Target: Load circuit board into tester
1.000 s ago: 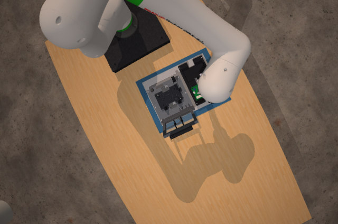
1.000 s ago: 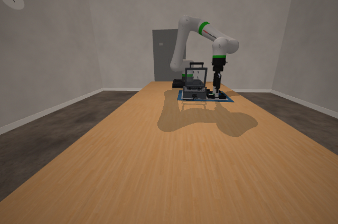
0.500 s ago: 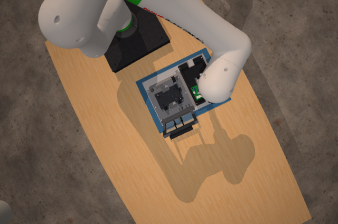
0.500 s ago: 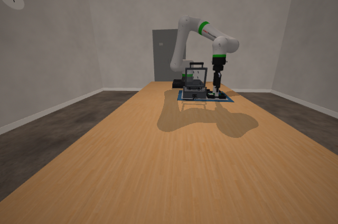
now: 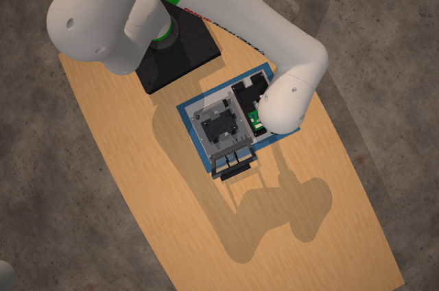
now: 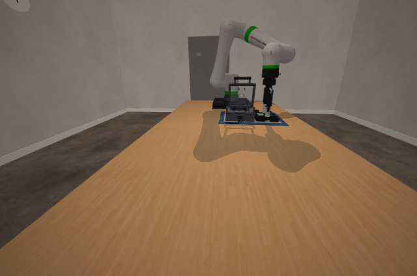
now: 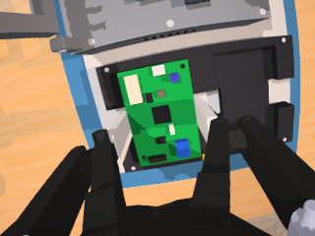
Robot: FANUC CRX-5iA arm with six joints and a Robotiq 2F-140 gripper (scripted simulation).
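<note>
The tester is 10 mm behind my hand, 130 mm to the right of it and 60 mm above it. The rest, counted from my hand: clear lid (80 mm ahead, 170 mm to the right, 120 mm above); then black latch hook (110 mm behind, 110 mm to the right, 30 mm above); then green circuit board (20 mm below).
</note>
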